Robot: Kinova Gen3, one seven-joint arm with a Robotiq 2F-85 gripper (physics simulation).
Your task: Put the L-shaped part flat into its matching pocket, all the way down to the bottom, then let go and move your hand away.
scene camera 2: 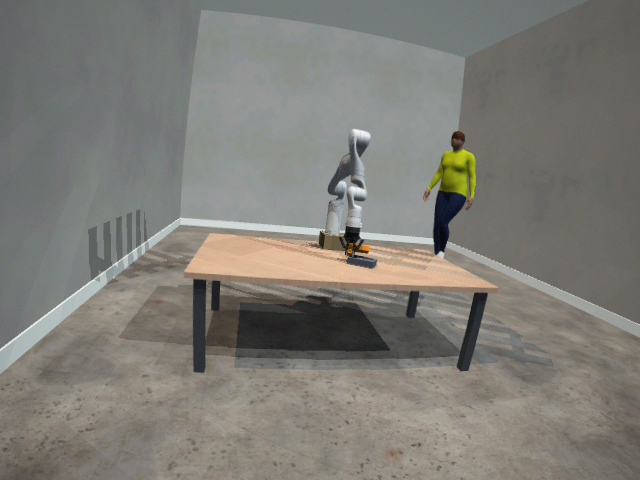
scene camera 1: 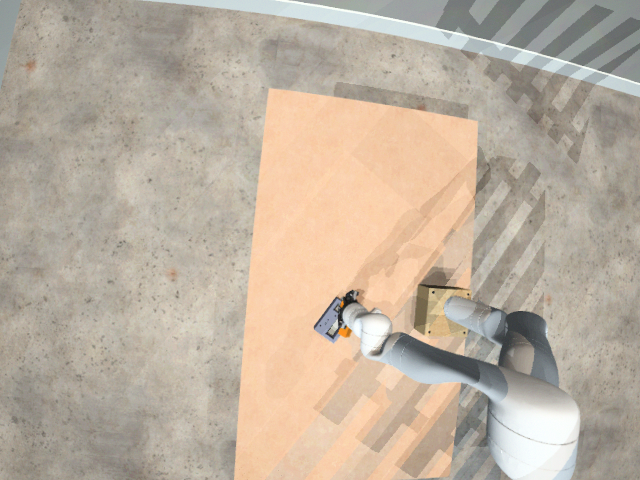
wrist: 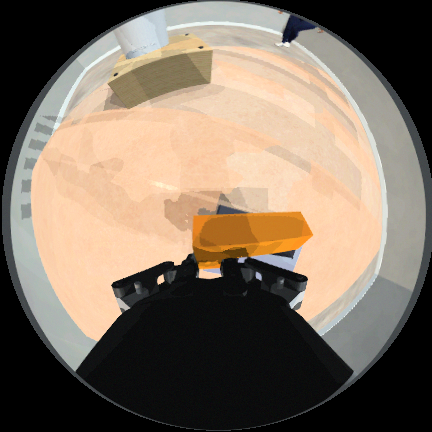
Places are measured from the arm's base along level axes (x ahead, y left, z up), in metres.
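Where they show: gripper, fingertip midpoint: (scene camera 2: 349, 256) (scene camera 1: 341, 302) (wrist: 208, 255); arm's base, link origin: (scene camera 2: 332, 233) (scene camera 1: 454, 308) (wrist: 146, 48).
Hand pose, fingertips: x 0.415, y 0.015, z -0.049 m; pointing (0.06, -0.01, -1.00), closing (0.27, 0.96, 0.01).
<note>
Each offset is from my fingertips to the top centre of the thing. Level surfaces: height alone.
The orange L-shaped part {dx -0.014, dy +0.048, dz +0.065 m} (scene camera 1: 344, 332) (scene camera 2: 363, 249) (wrist: 250, 230) is in my gripper (scene camera 2: 351, 251) (wrist: 208, 255), which is shut on it. In the wrist view its long bar sticks out to the right, and its full L shape does not show. The grey-blue pocket block {dx +0.016, dy +0.069, dz +0.002 m} (scene camera 1: 324, 316) (scene camera 2: 361, 262) (wrist: 272, 264) lies on the table. In the second scene view the part is above the block and towards its far side, with a gap between them. In the wrist view the part covers much of the block. I cannot tell which opening is the matching pocket.
The wooden table {dz -0.035 m} (scene camera 1: 299, 180) (scene camera 2: 258, 258) (wrist: 125, 150) carries the block. The arm's wooden base box (scene camera 1: 434, 328) (scene camera 2: 330, 241) (wrist: 170, 77) stands at the table's far edge. A person in a yellow top (scene camera 2: 454, 173) stands behind the table on the right.
</note>
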